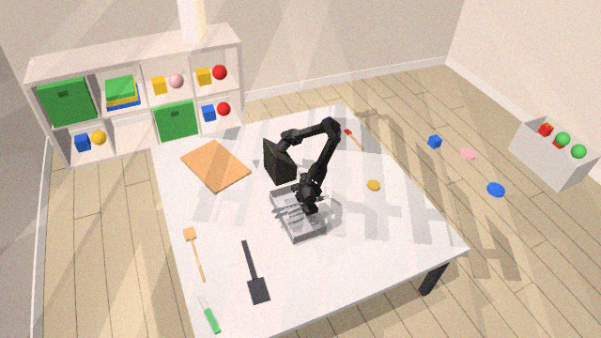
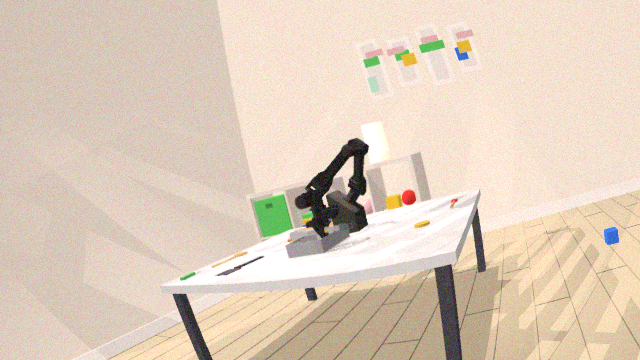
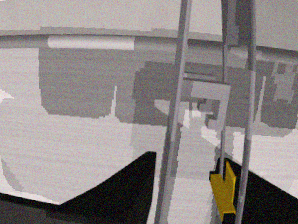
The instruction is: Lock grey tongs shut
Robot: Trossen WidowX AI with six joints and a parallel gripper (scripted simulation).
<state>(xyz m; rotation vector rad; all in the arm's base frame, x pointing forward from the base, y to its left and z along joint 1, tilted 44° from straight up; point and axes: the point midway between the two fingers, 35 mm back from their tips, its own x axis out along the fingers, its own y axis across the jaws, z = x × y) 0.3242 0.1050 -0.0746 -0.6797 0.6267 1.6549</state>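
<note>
My gripper tip is now 3 cm to the left of the grey roasting tin. The rest, counted from my gripper tip: yellow disc 8 cm behind, 43 cm to the left, 2 cm below; yellow hinge piece 1 cm to the left, 4 cm above; black spatula 26 cm ahead, 31 cm to the right, 3 cm below.
</note>
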